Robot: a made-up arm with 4 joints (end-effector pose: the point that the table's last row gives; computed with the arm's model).
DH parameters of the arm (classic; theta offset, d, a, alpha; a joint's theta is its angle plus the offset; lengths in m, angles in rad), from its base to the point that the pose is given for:
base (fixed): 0 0 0 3.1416
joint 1: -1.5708 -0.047 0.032 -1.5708
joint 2: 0 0.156 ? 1.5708
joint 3: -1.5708 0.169 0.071 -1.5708
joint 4: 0 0.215 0.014 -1.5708
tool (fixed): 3.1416 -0.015 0 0
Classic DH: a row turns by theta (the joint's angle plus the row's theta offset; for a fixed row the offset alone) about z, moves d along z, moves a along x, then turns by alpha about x.
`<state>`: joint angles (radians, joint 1 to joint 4).
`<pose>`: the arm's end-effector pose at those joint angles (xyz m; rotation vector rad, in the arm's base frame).
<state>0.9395 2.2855 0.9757 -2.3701</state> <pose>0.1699 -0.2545 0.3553 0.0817 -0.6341 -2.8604</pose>
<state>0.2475 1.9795 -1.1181 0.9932</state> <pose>-0.0408 0.1540 0.2155 1.0289 -0.5069 1.1465</pose>
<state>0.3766 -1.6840 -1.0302 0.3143</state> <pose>-0.1281 -0.1224 -0.0663 -1.4108 1.3632 0.2894</pose>
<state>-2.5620 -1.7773 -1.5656 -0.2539</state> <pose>0.1347 0.0973 0.0654 1.5752 0.8581 -1.6563</pose>
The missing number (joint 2, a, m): 0.1
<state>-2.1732 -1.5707 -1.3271 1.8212</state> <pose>0.1397 0.0081 -0.0253 -2.7120 -0.7968 -0.2369</pose>
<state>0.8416 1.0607 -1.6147 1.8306</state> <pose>0.0889 0.1535 -0.0194 -0.3231 0.7187 0.6977</pose>
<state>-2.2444 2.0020 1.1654 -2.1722</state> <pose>-0.2797 0.2036 0.3291 0.3915 -0.0421 0.4646</pose>
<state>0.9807 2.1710 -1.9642 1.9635</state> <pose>0.1491 0.1144 0.0858 -0.2734 -0.2982 0.3944</pose>
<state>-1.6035 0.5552 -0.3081 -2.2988</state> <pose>-0.3686 0.0307 0.0556 2.0607 -1.1214 0.3115</pose>
